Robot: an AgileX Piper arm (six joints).
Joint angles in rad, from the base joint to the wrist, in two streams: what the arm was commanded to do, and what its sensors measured. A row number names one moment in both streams.
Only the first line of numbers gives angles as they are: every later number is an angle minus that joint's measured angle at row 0.
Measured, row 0:
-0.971 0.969 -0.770 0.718 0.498 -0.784
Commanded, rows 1 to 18:
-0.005 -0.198 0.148 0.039 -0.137 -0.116
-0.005 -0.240 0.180 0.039 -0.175 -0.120
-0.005 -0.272 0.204 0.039 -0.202 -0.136
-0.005 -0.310 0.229 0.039 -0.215 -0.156
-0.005 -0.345 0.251 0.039 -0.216 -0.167
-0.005 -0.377 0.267 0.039 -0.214 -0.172
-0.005 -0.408 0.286 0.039 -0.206 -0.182
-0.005 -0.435 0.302 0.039 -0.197 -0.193
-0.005 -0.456 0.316 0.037 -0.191 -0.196
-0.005 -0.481 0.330 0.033 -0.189 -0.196
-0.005 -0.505 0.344 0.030 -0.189 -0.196
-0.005 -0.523 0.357 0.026 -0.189 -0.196
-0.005 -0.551 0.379 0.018 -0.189 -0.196
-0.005 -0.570 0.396 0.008 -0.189 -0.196
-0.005 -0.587 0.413 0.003 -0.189 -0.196
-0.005 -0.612 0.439 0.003 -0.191 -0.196
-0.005 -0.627 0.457 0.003 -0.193 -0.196
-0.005 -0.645 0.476 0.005 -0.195 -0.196
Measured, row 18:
0.000 -0.581 0.408 0.015 -0.189 -0.189
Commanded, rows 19 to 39:
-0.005 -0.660 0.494 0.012 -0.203 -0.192
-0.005 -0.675 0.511 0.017 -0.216 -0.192
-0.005 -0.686 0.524 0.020 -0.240 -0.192
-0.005 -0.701 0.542 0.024 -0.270 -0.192
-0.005 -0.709 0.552 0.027 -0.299 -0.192
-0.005 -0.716 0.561 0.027 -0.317 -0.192
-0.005 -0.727 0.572 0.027 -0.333 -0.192
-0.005 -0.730 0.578 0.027 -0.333 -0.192
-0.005 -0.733 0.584 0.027 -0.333 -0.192
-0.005 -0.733 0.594 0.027 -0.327 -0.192
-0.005 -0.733 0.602 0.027 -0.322 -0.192
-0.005 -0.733 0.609 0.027 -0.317 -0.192
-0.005 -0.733 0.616 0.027 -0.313 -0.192
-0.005 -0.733 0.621 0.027 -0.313 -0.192
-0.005 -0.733 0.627 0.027 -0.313 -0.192
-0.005 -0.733 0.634 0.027 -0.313 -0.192
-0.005 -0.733 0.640 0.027 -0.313 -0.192
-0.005 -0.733 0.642 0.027 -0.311 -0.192
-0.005 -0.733 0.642 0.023 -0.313 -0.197
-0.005 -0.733 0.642 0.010 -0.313 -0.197
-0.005 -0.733 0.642 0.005 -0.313 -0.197
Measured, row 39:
0.000 -0.727 0.636 0.020 -0.310 -0.191
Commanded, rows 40 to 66:
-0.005 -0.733 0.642 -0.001 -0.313 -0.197
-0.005 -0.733 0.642 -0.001 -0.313 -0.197
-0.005 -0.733 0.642 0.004 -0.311 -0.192
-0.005 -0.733 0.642 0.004 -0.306 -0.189
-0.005 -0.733 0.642 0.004 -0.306 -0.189
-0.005 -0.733 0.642 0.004 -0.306 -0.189
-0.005 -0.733 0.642 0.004 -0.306 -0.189
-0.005 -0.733 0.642 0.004 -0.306 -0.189
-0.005 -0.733 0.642 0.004 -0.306 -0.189
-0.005 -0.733 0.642 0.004 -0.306 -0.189
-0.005 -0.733 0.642 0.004 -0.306 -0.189
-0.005 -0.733 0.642 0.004 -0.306 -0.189
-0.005 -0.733 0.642 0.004 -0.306 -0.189
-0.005 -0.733 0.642 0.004 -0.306 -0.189
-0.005 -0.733 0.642 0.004 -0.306 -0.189
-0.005 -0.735 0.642 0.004 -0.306 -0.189
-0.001 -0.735 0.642 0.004 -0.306 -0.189
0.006 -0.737 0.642 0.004 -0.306 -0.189
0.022 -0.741 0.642 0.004 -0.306 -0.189
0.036 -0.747 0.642 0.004 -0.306 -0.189
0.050 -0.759 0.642 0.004 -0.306 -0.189
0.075 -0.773 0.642 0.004 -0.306 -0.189
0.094 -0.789 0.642 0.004 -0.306 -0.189
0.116 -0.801 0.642 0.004 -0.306 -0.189
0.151 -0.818 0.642 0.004 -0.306 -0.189
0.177 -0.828 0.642 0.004 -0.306 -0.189
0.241 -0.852 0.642 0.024 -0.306 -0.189
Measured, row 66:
0.118 -0.796 0.636 0.006 -0.307 -0.191
